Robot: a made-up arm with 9 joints. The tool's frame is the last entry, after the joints. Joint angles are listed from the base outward. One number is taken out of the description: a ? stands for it. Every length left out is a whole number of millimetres.
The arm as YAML. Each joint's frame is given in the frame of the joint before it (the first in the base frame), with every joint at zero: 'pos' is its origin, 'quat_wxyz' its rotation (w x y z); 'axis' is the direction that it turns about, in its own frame. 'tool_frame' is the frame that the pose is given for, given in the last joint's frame.
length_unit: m
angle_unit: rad
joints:
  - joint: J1
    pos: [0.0, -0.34, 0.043]
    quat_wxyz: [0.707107, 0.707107, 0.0, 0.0]
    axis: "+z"
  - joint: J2
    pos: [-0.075, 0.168, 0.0]
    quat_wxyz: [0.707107, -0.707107, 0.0, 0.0]
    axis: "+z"
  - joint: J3
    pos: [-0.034, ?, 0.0]
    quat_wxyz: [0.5, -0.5, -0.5, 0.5]
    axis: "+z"
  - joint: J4
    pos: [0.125, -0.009, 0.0]
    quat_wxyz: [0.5, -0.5, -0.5, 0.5]
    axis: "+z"
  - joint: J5
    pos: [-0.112, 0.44, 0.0]
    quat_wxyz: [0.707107, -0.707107, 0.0, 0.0]
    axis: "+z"
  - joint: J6
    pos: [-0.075, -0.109, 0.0]
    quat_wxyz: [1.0, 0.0, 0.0, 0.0]
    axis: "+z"
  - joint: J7
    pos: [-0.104, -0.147, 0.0]
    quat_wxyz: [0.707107, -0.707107, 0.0, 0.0]
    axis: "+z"
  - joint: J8
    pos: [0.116, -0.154, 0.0]
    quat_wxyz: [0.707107, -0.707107, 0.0, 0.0]
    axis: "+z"
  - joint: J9
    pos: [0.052, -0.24, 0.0]
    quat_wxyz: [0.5, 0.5, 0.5, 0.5]
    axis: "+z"
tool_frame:
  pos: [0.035, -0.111, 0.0]
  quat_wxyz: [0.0, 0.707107, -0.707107, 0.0]
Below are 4 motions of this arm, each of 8 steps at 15 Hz.
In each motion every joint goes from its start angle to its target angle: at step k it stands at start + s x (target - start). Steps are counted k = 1, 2, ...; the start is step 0. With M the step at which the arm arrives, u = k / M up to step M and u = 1 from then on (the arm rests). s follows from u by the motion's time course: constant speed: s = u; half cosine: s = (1 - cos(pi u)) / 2; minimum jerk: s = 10 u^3 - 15 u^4 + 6 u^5.
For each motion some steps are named. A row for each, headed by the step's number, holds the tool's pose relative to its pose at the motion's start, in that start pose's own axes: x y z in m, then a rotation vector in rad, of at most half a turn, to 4 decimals.
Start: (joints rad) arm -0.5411 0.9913 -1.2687 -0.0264 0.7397 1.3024 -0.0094 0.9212 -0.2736
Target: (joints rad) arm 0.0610 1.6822 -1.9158 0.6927 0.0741 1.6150 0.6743 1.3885 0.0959
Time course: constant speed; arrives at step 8
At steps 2, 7, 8:
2: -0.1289 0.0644 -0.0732 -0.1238 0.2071 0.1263
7: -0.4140 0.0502 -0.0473 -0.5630 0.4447 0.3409
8: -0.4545 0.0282 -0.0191 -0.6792 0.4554 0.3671

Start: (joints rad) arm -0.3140 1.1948 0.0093 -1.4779 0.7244 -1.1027 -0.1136 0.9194 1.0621
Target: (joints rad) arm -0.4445 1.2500 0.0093 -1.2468 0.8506 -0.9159 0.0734 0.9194 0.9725
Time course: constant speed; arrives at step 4
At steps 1, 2, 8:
1: -0.0036 -0.0111 0.0205 0.0441 0.0544 0.0217
2: -0.0083 -0.0220 0.0429 0.0955 0.1062 0.0485
8: -0.0200 -0.0449 0.0935 0.2182 0.1990 0.1178

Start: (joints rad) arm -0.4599 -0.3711 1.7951 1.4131 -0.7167 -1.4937 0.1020 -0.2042 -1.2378
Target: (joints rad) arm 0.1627 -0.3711 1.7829 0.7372 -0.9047 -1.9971 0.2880 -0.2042 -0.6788
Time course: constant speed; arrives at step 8
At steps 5, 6, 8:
5: 0.1694 0.0751 -0.0921 -0.3797 0.6692 0.0975
6: 0.1954 0.0992 -0.1154 -0.4931 0.7617 0.1256
8: 0.2404 0.1586 -0.1641 -0.7438 0.8881 0.1969

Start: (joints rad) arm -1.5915 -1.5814 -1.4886 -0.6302 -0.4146 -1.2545 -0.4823 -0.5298 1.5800
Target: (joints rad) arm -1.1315 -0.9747 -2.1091 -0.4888 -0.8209 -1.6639 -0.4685 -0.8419 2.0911
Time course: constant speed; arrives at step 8
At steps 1, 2, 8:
1: -0.0388 -0.0075 0.0325 0.0531 0.0666 0.0145
2: -0.0725 -0.0205 0.0669 0.1042 0.1347 0.0248
8: -0.1803 -0.1797 0.2523 0.3268 0.5705 0.0285

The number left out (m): 0.193
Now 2 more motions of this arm.
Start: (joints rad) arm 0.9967 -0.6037 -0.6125 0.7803 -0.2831 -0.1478 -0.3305 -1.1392 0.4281
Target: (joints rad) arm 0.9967 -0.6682 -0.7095 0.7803 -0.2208 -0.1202 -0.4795 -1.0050 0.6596
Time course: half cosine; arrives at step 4
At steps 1, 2, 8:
1: 0.0002 -0.0099 0.0110 0.0046 -0.0289 -0.0245
2: -0.0007 -0.0341 0.0376 0.0193 -0.1009 -0.0853
8: -0.0049 -0.0689 0.0748 0.0495 -0.2071 -0.1747

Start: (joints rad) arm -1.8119 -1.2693 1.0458 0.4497 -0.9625 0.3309 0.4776 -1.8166 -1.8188
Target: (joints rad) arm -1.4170 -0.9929 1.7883 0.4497 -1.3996 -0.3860 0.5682 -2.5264 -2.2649
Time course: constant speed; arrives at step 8
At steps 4, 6, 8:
4: 0.1196 0.2478 -0.1677 -0.2363 0.3789 0.4885
6: 0.1135 0.3684 -0.2895 -0.3459 0.5962 0.7591
8: 0.0528 0.4588 -0.4281 -0.4285 0.8437 1.0323

